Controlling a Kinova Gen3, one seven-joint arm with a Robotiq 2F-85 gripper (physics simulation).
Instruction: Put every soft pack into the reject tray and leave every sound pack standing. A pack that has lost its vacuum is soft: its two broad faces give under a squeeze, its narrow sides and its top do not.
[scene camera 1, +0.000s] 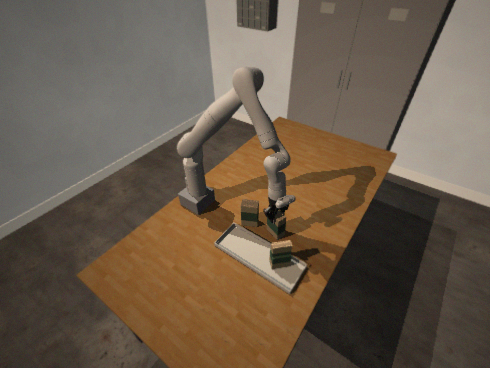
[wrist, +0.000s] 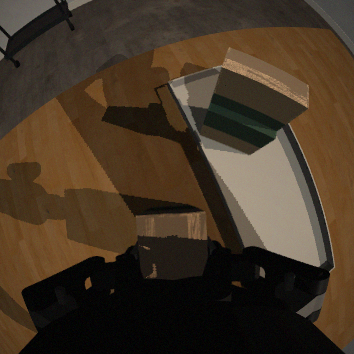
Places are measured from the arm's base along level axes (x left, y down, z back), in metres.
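Pixels of known places: gripper, between the fingertips: (scene camera 1: 277, 220) (wrist: 173, 248); arm's base, origin of its link: (scene camera 1: 198, 191).
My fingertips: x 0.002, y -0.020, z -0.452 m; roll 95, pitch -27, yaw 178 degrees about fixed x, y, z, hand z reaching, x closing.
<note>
Ahead of a thing's pixels: the offset from my fingertips to its top centre. "*": to the spot under its first point. Level surfaces: height alone.
A pack with a brown top and a green band {* dx -0.035, dy +0.016, dz -0.013 m} (scene camera 1: 276, 228) (wrist: 172, 257) stands behind the long side of the reject tray {dx -0.150, dy +0.080, dz +0.016 m} (scene camera 1: 245, 247) (wrist: 275, 195). My gripper (scene camera 1: 276, 212) (wrist: 173, 248) points down and is shut on this pack near its top, one finger on each broad face. Whether the faces give cannot be seen. Whether its base touches the table is unclear. A second pack {dx -0.141, dy -0.042, dz -0.081 m} (scene camera 1: 280, 254) (wrist: 252, 102) stands upright in the tray, towards its right end in the scene view. A third pack {dx -0.011, dy +0.002, dz +0.140 m} (scene camera 1: 250, 213) stands upright on the table, left of my gripper.
The wooden table {dy +0.102 m} (scene camera 1: 165, 280) (wrist: 145, 170) carries the arm's grey base (scene camera 1: 196, 199) at its left edge. The tray's low rim runs close beside the held pack. The table's right edge lies beyond the tray's right end. A grey cabinet (scene camera 1: 320, 65) stands behind the table.
</note>
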